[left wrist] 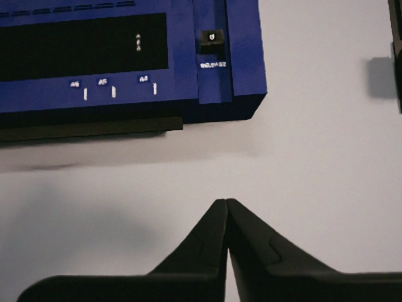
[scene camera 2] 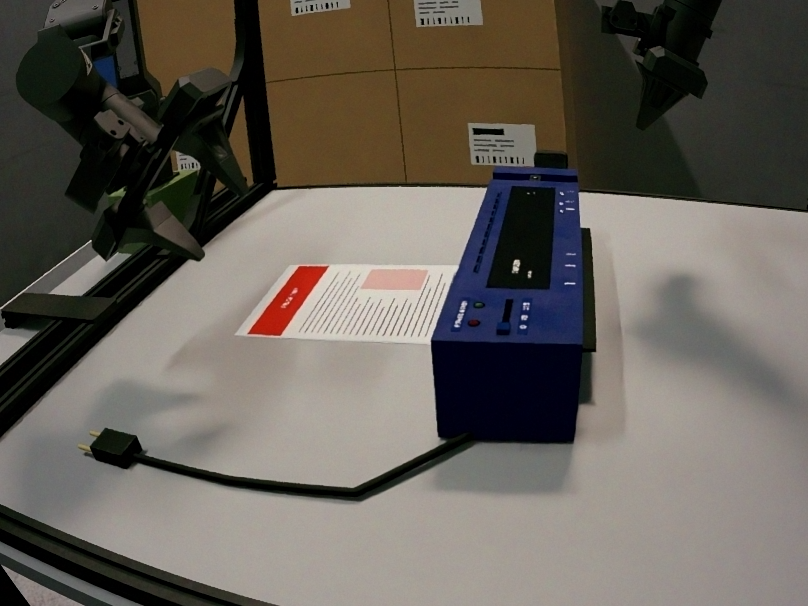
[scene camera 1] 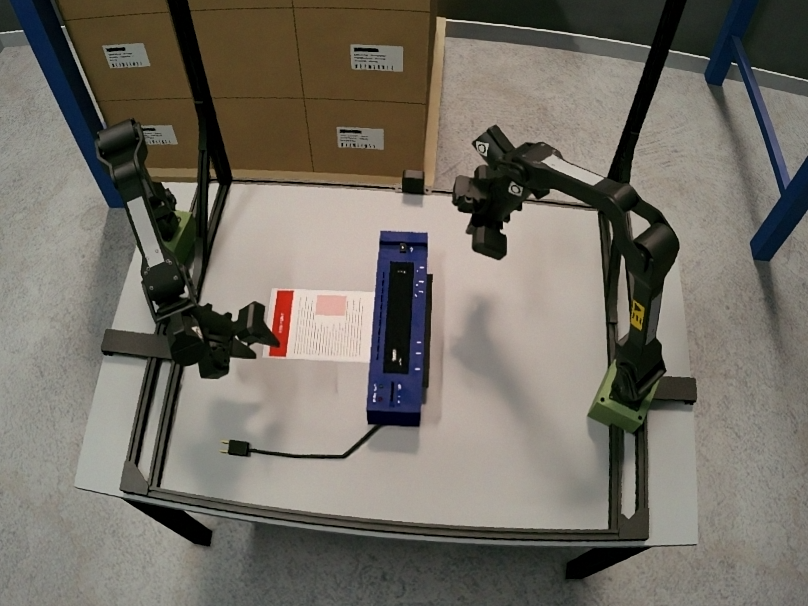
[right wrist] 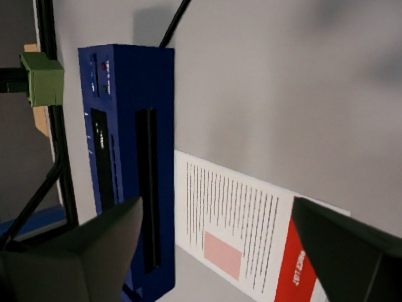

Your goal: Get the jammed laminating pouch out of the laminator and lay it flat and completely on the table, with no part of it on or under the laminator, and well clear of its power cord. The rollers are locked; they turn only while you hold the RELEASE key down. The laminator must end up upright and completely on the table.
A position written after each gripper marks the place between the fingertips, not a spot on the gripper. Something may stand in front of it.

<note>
In view: the left gripper (scene camera 2: 639, 128), the right gripper (scene camera 2: 223, 227) and a blue laminator (scene camera 2: 507, 348).
The blue laminator also shows in the left wrist view (left wrist: 75, 75), in scene camera 1 (scene camera 1: 403, 289) and in the right wrist view (right wrist: 130, 150). The left gripper shows as well in the left wrist view (left wrist: 225, 207) and in scene camera 1 (scene camera 1: 467, 232). The right gripper shows as well in scene camera 1 (scene camera 1: 267, 350) and in the right wrist view (right wrist: 218, 206).
</note>
